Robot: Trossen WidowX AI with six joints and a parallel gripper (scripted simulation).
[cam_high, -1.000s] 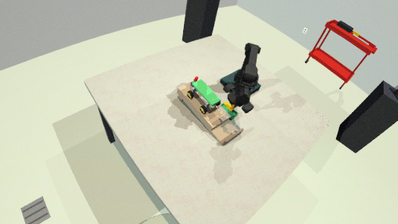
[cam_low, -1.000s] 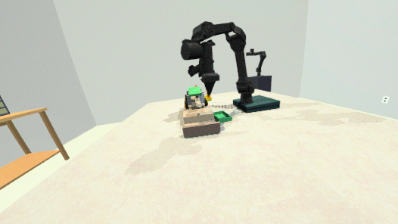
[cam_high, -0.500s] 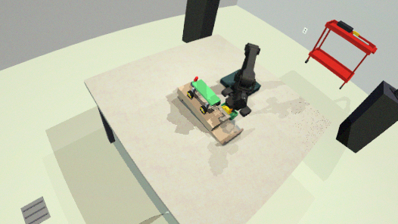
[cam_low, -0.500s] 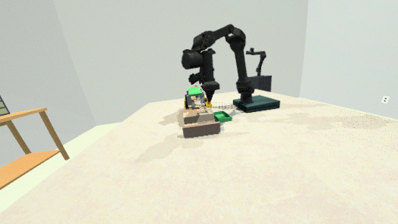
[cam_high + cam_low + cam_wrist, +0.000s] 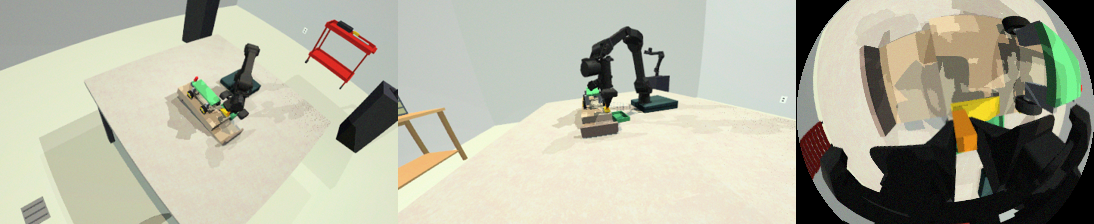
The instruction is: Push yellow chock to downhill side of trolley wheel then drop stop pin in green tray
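Right now my gripper tip is 280 mm to the left of the red-headed stop pin, 40 mm below it and 20 mm past it. From my gripper tip the other things lie so: yellow chock 20 mm to the right, 10 mm below; then green tray 100 mm below, 80 mm behind, 40 mm to the right; then green-topped trolley 170 mm to the right, 30 mm ahead, 20 mm above.
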